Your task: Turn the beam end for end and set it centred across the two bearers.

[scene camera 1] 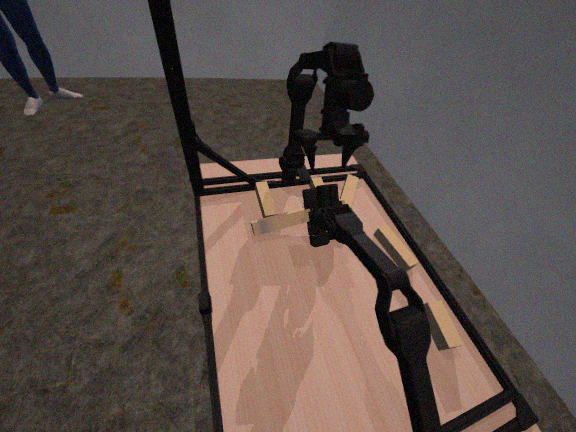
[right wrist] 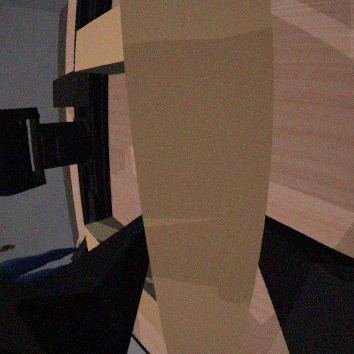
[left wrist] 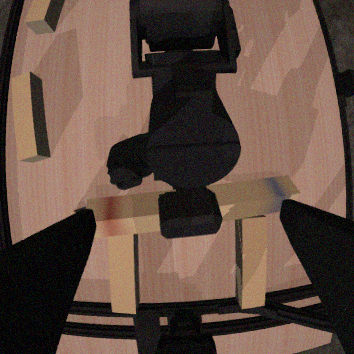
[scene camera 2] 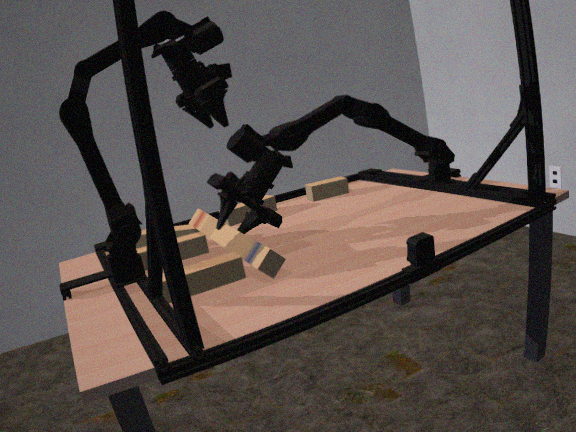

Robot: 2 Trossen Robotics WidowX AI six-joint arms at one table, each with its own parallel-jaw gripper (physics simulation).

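Frame: origin at the left arm's base, x left, y ahead, z down, level; centimetres.
Seen in the pictures: left gripper, fingertip midpoint: [scene camera 1: 327,169] [left wrist: 188,214] [scene camera 2: 219,126]; right gripper, fingertip midpoint: [scene camera 1: 307,214] [right wrist: 201,222] [scene camera 2: 225,234]; left arm's base at its link origin: [scene camera 1: 287,177] [right wrist: 83,141] [left wrist: 184,322] [scene camera 2: 128,279]; right arm's base at its link origin: [scene camera 2: 440,181].
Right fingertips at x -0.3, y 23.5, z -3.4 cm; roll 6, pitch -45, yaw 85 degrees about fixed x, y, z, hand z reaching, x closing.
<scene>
Offsets run from my right fingertips to a thing's top centre.
The pale wooden beam {dx -2.8, dy -0.1, dz -4.3 cm} [scene camera 1: 280,222] [scene camera 2: 236,242] [left wrist: 240,197] [right wrist: 200,150] has a red band near one end and a blue band near the other. In the left wrist view red is left, blue right. My right gripper [scene camera 2: 231,230] [right wrist: 201,222] is shut on its middle. The beam lies crosswise at the ends of the two bearers: one {dx -12.3, dy -11.2, dz +0.9 cm} [scene camera 1: 265,197] [scene camera 2: 215,276] [left wrist: 254,262] by the blue end, the other {dx +10.5, dy -10.7, dz +0.9 cm} [scene camera 1: 316,182] [scene camera 2: 194,247] [left wrist: 122,272] by the red end. Whether it touches them I cannot tell. My left gripper [scene camera 1: 329,167] [scene camera 2: 219,125] is open and empty, high above the bearers.
A loose block {dx +21.8, dy -9.3, dz +0.4 cm} [scene camera 1: 349,189] lies beside the red-side bearer. Two more blocks, one {dx +28.2, dy +17.9, dz +1.0 cm} [scene camera 1: 395,247] [left wrist: 30,117] and another {dx +27.0, dy +44.7, dz +0.7 cm} [scene camera 1: 442,325] [scene camera 2: 327,189] [left wrist: 46,17], lie along the right table edge in scene camera 1. Black frame rails and a post [scene camera 1: 175,85] [scene camera 2: 150,150] border the table.
</scene>
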